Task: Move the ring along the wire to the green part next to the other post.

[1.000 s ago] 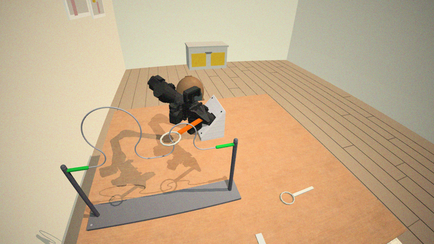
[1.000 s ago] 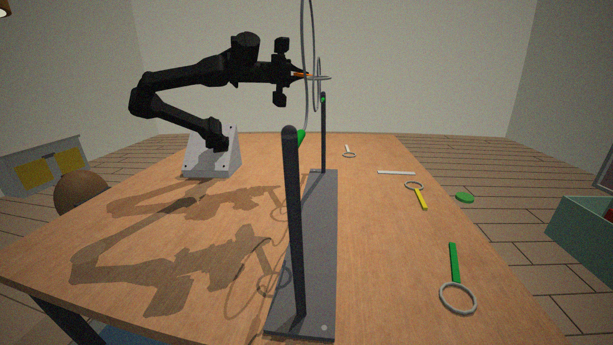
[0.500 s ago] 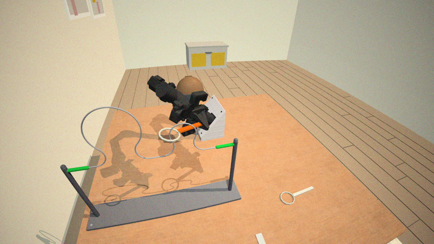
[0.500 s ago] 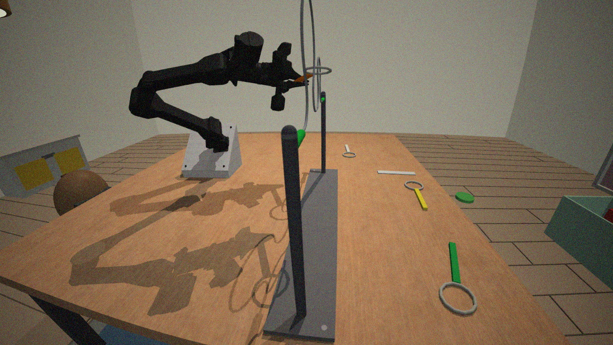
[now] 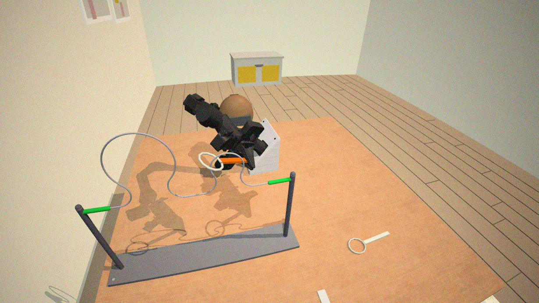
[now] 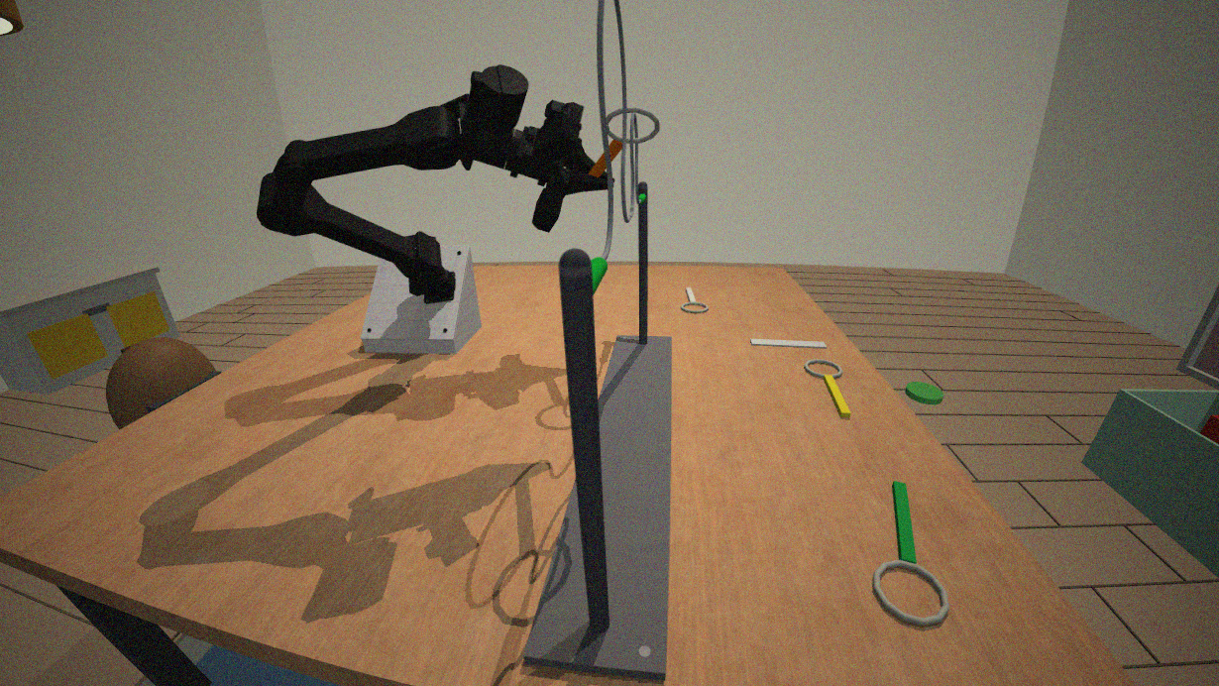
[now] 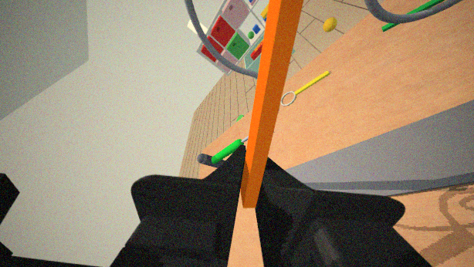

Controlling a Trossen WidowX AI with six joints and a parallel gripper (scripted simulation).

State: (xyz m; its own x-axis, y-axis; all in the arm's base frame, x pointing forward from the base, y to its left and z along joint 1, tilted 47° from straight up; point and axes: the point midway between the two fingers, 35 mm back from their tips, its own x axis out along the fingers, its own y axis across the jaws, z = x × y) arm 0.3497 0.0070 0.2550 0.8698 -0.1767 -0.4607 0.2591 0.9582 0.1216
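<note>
Right now the orange-handled ring is 8 cm to the right of my gripper tip and 5 cm above it. Also, from my gripper tip: white strip: 34 cm ahead, 10 cm to the left, 31 cm below; then white-handled ring: 20 cm ahead, 37 cm to the left, 31 cm below; then ring with handle: 36 cm ahead, 6 cm to the right, 31 cm below.
</note>
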